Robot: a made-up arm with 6 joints.
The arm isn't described. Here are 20 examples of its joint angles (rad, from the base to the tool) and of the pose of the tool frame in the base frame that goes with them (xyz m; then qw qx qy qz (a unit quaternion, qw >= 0)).
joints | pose
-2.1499 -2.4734 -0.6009 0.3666 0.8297 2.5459 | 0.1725 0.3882 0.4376 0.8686 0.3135 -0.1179 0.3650
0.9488 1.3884 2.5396 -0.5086 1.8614 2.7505 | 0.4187 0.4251 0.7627 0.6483 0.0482 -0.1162 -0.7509
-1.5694 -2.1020 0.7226 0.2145 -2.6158 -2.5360 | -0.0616 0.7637 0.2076 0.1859 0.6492 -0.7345 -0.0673
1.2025 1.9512 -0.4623 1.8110 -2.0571 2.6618 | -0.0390 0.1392 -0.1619 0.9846 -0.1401 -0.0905 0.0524
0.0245 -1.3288 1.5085 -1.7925 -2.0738 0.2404 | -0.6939 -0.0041 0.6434 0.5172 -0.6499 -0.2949 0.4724
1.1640 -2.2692 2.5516 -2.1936 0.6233 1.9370 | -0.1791 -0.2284 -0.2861 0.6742 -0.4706 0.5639 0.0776
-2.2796 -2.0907 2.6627 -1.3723 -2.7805 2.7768 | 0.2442 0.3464 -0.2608 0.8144 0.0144 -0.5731 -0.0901
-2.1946 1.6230 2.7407 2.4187 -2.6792 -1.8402 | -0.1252 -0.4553 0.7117 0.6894 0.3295 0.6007 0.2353
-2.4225 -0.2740 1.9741 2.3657 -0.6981 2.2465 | 0.3857 0.1739 0.9113 0.5992 -0.5509 -0.5171 0.2648
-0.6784 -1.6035 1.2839 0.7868 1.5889 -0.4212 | -0.6060 0.4474 0.3512 0.4764 0.6519 0.5789 -0.1139
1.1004 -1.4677 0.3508 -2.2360 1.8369 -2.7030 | -0.2381 -0.2821 0.8212 0.9877 -0.1033 0.0397 0.1102
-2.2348 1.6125 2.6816 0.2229 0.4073 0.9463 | -0.3290 -0.3393 0.6480 0.0272 0.7113 -0.1080 0.6940
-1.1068 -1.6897 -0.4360 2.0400 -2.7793 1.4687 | -0.0066 0.3307 0.7323 0.2609 0.4269 0.6470 -0.5754
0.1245 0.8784 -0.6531 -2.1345 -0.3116 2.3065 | 0.2311 0.1162 0.1717 0.7670 -0.0016 0.6178 0.1733
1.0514 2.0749 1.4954 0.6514 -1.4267 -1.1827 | 0.4168 0.6033 0.0289 0.7897 -0.2468 0.5226 -0.2060
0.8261 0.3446 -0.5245 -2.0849 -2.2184 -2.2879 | 0.2010 0.2600 0.2602 0.4655 0.0333 -0.7473 0.4729
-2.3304 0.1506 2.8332 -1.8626 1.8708 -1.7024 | 0.2625 0.1567 0.9570 0.1952 0.0289 -0.1801 0.9636
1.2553 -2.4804 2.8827 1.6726 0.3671 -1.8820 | 0.0231 0.1247 -0.1566 0.6385 -0.1248 0.4908 0.5796
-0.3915 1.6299 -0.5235 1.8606 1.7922 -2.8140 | 0.2547 -0.0201 -0.1456 0.2233 -0.7528 -0.6178 -0.0420
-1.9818 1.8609 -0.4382 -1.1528 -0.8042 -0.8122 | -0.0366 0.0268 -0.0308 0.6597 -0.7102 -0.0319 0.2435
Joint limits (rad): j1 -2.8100..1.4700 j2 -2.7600..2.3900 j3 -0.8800..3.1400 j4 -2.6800..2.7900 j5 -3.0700..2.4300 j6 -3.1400..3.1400
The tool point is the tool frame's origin. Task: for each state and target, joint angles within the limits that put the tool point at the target. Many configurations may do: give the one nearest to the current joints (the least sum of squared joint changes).
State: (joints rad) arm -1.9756 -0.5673 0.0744 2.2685 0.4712 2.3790
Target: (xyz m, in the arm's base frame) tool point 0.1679 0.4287 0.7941
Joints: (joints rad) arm -1.7134 -1.4153 0.0734 2.2399 0.3797 2.3574
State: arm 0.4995 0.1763 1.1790 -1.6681 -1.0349 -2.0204
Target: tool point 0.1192 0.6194 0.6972
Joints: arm 1.3878 0.6616 1.2207 -1.8813 -1.0682 -1.9914
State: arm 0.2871 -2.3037 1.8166 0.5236 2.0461 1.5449
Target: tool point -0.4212 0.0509 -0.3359
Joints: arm -0.1935 -2.4879 1.5506 0.6328 2.1998 1.6703
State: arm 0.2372 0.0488 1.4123 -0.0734 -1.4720 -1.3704
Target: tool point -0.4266 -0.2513 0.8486
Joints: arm 0.3345 -0.4934 1.9613 0.0485 -1.4090 -1.3989
